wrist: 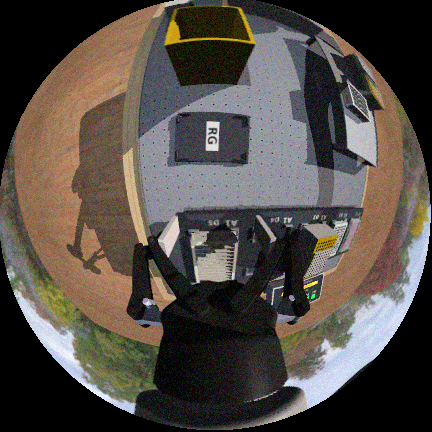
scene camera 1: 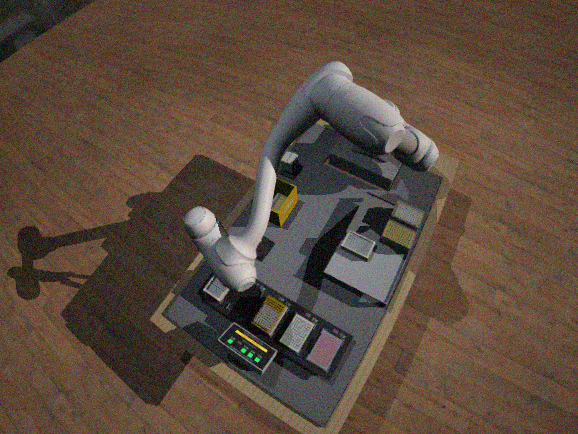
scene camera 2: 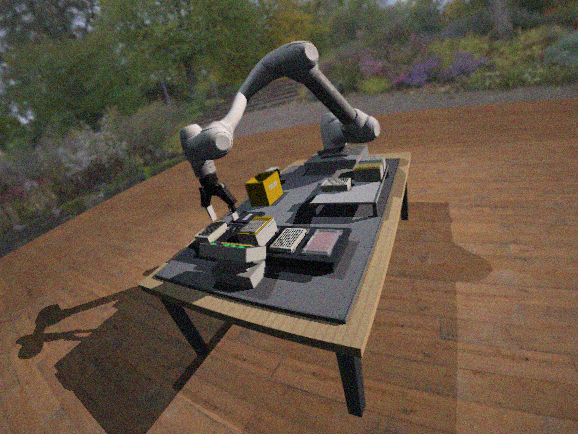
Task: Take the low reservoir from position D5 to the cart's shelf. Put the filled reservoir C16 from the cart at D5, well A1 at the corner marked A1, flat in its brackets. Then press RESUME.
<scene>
gripper: wrist; scene camera 2; not seen in scene camera 1 (hidden by the arm)
same spot on gripper: [scene camera 2: 224,193] = [wrist: 283,286]
</scene>
